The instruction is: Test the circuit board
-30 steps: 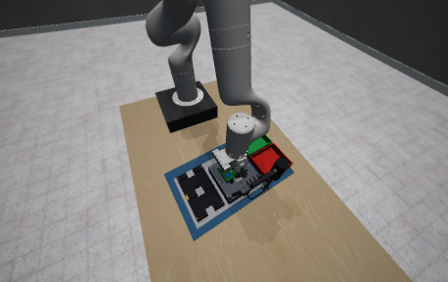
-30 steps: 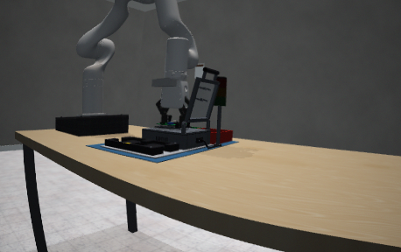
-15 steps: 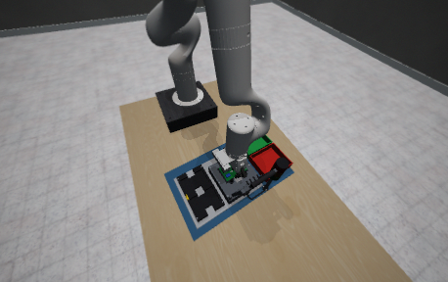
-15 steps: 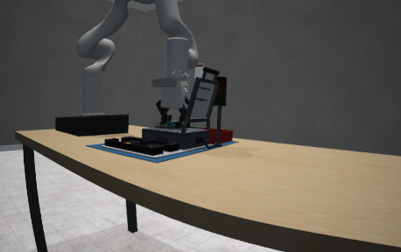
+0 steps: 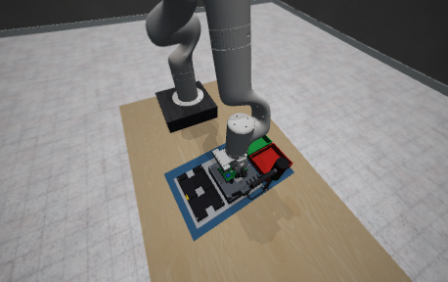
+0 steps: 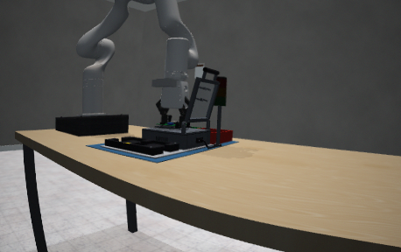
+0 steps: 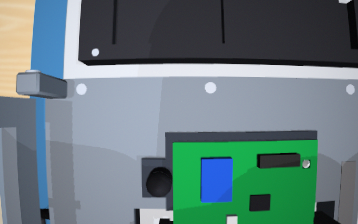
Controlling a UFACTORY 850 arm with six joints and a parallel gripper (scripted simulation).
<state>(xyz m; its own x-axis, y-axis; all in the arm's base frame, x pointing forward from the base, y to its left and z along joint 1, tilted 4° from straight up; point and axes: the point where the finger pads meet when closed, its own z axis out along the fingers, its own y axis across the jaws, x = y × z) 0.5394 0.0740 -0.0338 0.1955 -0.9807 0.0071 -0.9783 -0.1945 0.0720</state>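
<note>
My gripper is now right at the green circuit board. The rest, counted from my hand: green bin 180 mm to the left, 140 mm behind, 70 mm below; then red bin 200 mm to the left, 70 mm below; then tester lid 120 mm ahead, 100 mm above, 20 mm to the left.
</note>
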